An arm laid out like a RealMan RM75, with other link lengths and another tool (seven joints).
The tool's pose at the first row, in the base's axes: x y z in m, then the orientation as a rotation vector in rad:
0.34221, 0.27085, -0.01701, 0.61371, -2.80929, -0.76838
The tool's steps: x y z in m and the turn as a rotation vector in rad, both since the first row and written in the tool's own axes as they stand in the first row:
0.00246, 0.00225, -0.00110, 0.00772, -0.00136, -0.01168
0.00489, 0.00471, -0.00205, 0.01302, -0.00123, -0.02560
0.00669, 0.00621, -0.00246, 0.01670, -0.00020, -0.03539
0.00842, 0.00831, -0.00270, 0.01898, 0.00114, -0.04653
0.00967, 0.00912, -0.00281, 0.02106, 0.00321, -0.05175
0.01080, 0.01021, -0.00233, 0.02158, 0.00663, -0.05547
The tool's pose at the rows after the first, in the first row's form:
0.33950, 0.27106, -0.01478, 0.63163, -2.81366, -0.76069
0.33671, 0.27152, -0.01258, 0.65275, -2.81499, -0.75588
0.33468, 0.27174, -0.01136, 0.66780, -2.81496, -0.75204
0.33246, 0.27253, -0.00998, 0.68465, -2.81364, -0.75016
0.33108, 0.27258, -0.00941, 0.69299, -2.81223, -0.74714
0.32956, 0.27316, -0.00920, 0.69914, -2.80891, -0.74529

